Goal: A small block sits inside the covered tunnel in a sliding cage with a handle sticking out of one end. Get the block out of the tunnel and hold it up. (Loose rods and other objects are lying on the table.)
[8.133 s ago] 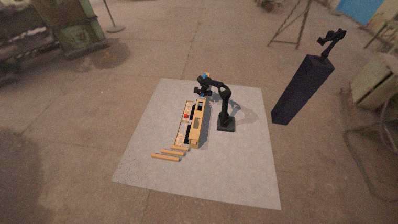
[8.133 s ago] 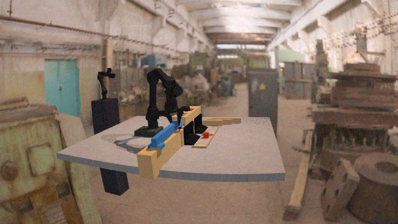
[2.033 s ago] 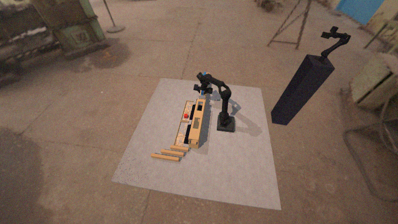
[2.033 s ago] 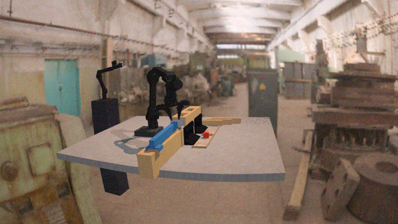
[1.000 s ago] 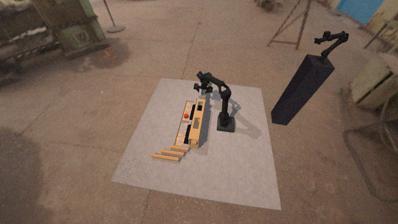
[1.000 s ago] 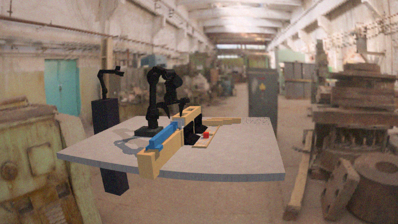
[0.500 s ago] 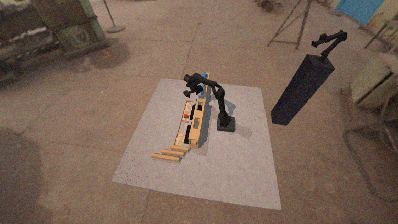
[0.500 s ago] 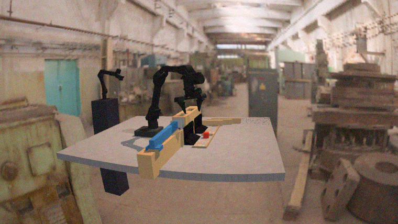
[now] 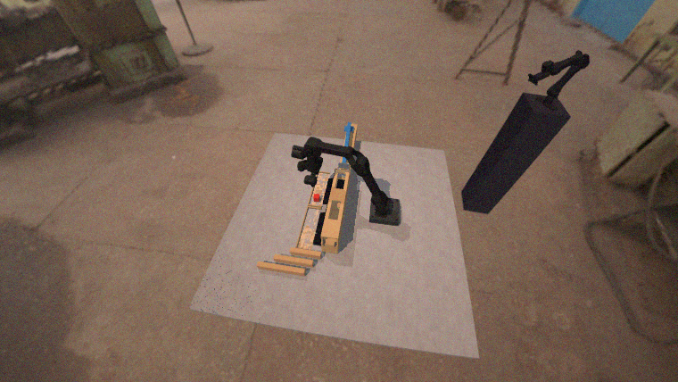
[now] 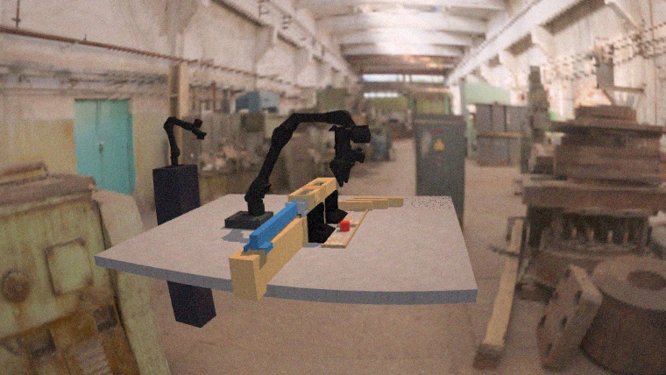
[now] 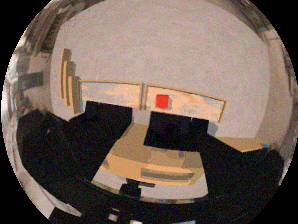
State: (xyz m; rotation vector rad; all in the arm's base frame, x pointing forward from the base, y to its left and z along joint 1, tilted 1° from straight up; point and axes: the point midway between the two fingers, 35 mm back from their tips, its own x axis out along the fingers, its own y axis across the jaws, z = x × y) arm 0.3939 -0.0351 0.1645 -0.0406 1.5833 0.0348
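Right now the red block is 16 cm below my gripper tip. The rest, counted from my gripper tip: covered tunnel 10 cm behind, 15 cm to the right, 11 cm below.
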